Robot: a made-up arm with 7 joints. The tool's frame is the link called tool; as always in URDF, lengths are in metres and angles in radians. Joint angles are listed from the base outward.
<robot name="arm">
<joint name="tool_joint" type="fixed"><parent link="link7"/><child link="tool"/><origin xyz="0.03 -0.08 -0.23" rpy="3.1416 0 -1.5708"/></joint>
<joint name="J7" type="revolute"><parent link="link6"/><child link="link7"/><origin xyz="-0.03 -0.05 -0.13" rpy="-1.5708 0 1.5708"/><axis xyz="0 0 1"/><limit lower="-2.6" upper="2.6"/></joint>
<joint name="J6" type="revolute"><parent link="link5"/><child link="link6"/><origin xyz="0.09 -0.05 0.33" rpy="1.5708 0 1.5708"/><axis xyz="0 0 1"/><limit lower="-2.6" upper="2.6"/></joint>
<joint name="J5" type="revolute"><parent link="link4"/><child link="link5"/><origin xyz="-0.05 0.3 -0.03" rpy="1.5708 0 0"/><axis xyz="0 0 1"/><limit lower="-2.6" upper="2.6"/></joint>
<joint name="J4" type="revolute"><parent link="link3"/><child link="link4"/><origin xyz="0.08 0.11 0.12" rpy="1.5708 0 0"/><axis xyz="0 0 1"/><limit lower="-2.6" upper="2.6"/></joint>
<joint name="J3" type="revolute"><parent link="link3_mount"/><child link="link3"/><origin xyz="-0.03 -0.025 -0.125" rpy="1.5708 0 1.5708"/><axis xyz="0 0 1"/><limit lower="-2.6" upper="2.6"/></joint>
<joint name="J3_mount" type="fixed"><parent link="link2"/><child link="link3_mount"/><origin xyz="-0.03 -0.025 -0.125" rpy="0 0 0"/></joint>
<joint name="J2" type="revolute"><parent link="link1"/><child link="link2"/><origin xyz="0.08 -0.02 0.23" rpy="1.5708 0 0"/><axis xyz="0 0 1"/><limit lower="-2.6" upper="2.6"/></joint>
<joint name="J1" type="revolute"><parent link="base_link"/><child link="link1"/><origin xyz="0 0 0.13" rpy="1.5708 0 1.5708"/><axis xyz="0 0 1"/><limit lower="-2.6" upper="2.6"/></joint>
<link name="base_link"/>
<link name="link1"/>
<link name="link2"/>
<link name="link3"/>
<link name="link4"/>
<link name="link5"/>
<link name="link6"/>
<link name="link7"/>
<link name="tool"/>
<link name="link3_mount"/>
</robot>
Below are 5 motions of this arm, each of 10 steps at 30 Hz.
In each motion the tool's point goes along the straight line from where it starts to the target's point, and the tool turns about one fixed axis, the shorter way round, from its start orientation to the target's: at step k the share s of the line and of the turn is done. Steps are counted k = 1, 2, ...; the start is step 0. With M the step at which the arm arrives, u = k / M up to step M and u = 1 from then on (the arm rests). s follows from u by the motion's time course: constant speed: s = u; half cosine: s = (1 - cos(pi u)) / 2; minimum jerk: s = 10 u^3 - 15 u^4 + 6 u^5.
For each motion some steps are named. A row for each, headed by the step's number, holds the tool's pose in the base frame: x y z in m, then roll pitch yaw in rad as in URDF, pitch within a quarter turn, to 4 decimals.
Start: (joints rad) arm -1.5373 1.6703 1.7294 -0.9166 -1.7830 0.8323 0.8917
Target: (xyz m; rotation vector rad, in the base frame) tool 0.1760 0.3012 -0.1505 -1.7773 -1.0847 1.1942
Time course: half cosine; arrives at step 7
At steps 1, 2, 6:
1: 0.1766 0.3284 -0.1241 -1.7875 0.3052 1.2903
2: 0.1765 0.3244 -0.1279 -1.8044 0.3102 1.2979
6: 0.1760 0.3026 -0.1491 -1.8972 0.3395 1.3380

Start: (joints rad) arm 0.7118 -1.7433 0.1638 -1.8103 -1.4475 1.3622 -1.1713
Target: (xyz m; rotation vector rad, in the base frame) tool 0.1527 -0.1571 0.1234 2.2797 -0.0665 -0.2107
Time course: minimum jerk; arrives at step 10
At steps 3, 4, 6, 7, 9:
3: 0.1993 -0.1652 0.1266 2.1223 0.1396 0.1830
4: 0.1907 -0.1637 0.1260 2.1509 0.1344 0.1275
6: 0.1704 -0.1602 0.1246 2.2194 0.1284 -0.0040
7: 0.1618 -0.1587 0.1240 2.2485 0.1285 -0.0596
9: 0.1532 -0.1572 0.1234 2.2775 0.1303 -0.1153

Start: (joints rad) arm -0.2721 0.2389 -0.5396 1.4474 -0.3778 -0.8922 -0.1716
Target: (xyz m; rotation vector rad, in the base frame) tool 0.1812 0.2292 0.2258 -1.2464 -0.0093 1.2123
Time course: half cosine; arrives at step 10
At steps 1, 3, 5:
1: 0.2026 0.1977 0.1818 -1.5960 0.6608 0.9653
3: 0.1986 0.2036 0.1900 -1.4944 0.6542 0.9763
5: 0.1922 0.2130 0.2032 -1.3313 0.6417 0.9920

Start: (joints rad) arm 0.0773 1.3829 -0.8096 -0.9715 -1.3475 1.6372 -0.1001
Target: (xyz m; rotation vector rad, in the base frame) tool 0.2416 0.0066 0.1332 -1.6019 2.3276 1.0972
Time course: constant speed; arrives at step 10
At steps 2, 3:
2: 0.2227 0.0792 0.1273 2.4247 0.5999 -1.7853
3: 0.2251 0.0701 0.1281 2.4381 0.5839 -1.8233

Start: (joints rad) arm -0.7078 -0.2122 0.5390 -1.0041 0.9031 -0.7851 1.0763
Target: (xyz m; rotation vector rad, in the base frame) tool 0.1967 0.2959 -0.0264 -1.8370 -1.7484 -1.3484
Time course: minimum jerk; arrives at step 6
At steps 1, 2, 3, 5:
1: 0.1441 0.3091 0.0179 2.6388 -1.0452 1.8011
2: 0.1536 0.3067 0.0099 2.6116 -1.0102 1.8078
3: 0.1694 0.3028 -0.0035 2.5701 -0.9517 1.8147
5: 0.1948 0.2964 -0.0248 2.5112 -0.8578 1.8169

